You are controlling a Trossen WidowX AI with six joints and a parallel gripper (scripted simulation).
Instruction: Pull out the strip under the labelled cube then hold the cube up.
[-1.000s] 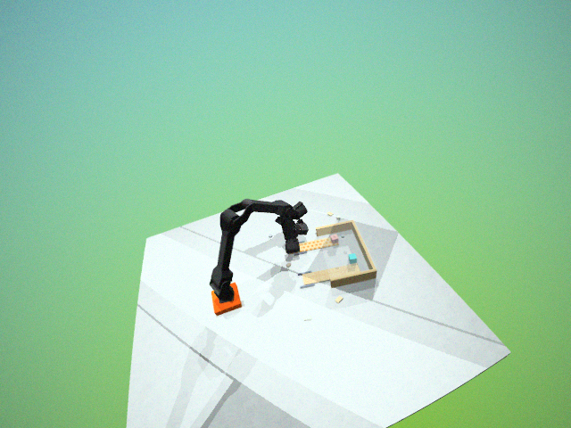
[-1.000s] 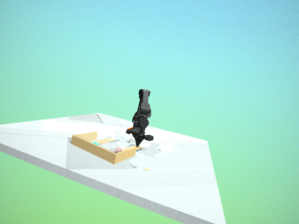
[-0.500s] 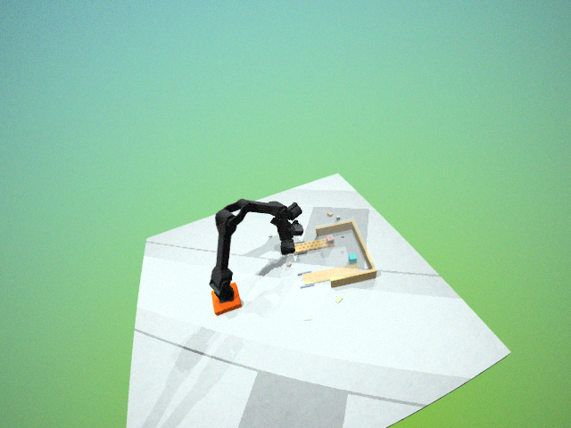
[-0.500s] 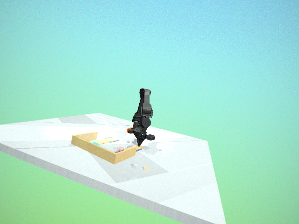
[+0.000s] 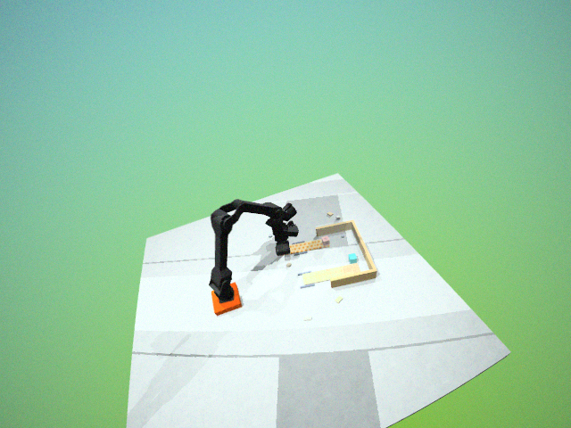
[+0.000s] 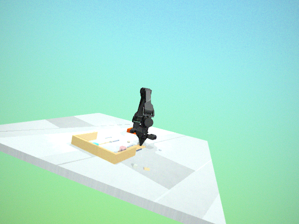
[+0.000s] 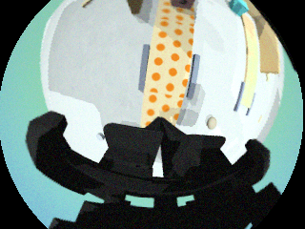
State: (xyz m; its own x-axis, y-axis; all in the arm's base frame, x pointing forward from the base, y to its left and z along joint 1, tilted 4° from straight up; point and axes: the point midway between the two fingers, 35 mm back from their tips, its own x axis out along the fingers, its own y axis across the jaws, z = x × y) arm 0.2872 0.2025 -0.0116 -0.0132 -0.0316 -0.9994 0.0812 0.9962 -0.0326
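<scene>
My gripper tip is 9 cm short of the orange dotted strip and 1 cm to the left of it. Round my gripper tip: pink labelled cube (20 cm ahead, 2 cm to the right, 2 cm above).
</scene>
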